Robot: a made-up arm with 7 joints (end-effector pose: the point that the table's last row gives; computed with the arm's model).
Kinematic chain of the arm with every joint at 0, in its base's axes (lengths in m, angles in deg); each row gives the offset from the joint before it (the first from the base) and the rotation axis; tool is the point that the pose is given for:
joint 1: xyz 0 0 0.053 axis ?
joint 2: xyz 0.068 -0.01 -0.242 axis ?
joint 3: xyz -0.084 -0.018 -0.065 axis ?
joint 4: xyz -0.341 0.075 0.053 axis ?
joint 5: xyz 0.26 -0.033 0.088 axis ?
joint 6: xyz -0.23 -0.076 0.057 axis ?
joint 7: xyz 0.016 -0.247 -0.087 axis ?
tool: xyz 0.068 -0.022 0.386
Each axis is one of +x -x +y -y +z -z.
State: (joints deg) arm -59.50 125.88 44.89 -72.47 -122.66 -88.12 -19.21
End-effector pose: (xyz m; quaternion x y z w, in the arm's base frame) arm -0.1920 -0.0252 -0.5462 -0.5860 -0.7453 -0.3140 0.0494
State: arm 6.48 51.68 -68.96 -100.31 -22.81 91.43 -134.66
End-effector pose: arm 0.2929 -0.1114 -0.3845 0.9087 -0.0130 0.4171 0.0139
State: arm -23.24 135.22 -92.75 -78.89 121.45 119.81 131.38
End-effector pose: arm -0.1879 -0.2149 -0.3091 0.5533 -0.8328 -0.0007 0.0176
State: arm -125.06 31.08 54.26 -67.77 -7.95 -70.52 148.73
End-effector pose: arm -0.0901 -0.3739 0.0904 -0.4131 -0.2599 0.8127 0.3183
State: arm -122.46 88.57 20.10 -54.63 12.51 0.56 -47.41
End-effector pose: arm -0.1951 0.0951 0.1937 -0.0526 -0.3201 -0.8493 0.4164
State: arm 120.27 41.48 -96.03 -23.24 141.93 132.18 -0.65
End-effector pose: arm -0.0998 0.1277 0.4662 -0.2712 0.0248 0.8693 0.4125
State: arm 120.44 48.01 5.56 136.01 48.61 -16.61 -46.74
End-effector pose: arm 0.6162 -0.2906 0.7347 0.3385 0.0176 0.3440 0.8756
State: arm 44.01 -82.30 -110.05 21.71 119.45 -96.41 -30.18
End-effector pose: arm -0.4453 -0.1056 -0.3137 0.8608 0.3874 -0.3259 0.0527
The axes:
joint 1: +y
joint 2: -x
joint 3: +z
joint 4: -y
joint 5: +z
joint 6: -x
joint 7: +z

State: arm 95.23 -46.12 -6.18 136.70 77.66 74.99 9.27
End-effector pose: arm -0.3814 0.1988 0.8374 -0.8403 -0.1885 0.2031 0.4660
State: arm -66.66 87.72 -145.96 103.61 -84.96 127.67 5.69
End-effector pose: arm 0.6043 0.4952 0.4822 -0.7171 0.2439 0.4500 0.4731
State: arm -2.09 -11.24 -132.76 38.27 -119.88 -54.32 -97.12
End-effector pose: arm 0.6493 -0.0595 -0.1677 -0.2166 0.6222 0.0478 0.7508
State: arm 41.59 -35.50 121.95 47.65 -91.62 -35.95 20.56
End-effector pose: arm -0.2920 -0.5649 -0.5145 0.8972 0.1262 0.0044 0.4233
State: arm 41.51 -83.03 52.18 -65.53 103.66 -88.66 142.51
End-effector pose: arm -0.3017 0.6197 -0.3198 -0.5412 0.3049 0.1556 0.7681
